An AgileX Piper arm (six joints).
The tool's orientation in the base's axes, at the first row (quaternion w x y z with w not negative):
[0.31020 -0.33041 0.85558 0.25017]
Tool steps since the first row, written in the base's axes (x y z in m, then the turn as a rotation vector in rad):
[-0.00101 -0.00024 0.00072 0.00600 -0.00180 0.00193]
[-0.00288 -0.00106 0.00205 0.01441 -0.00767 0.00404]
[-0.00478 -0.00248 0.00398 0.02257 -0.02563 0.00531]
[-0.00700 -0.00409 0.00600 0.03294 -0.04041 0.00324]
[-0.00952 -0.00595 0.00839 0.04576 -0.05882 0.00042]
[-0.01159 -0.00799 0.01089 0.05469 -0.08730 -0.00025]
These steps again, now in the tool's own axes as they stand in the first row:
[0.00019 0.00073 -0.00101 -0.00414 -0.00507 -0.00026]
[0.00070 0.00184 -0.00312 -0.00816 -0.01452 -0.00235]
[0.00106 0.00270 -0.00603 -0.00648 -0.03190 -0.01160]
[0.00163 0.00370 -0.00924 -0.00509 -0.04954 -0.01575]
[0.00221 0.00483 -0.01297 -0.00313 -0.07150 -0.02080]
[0.00253 0.00554 -0.01673 0.00376 -0.09678 -0.03511]

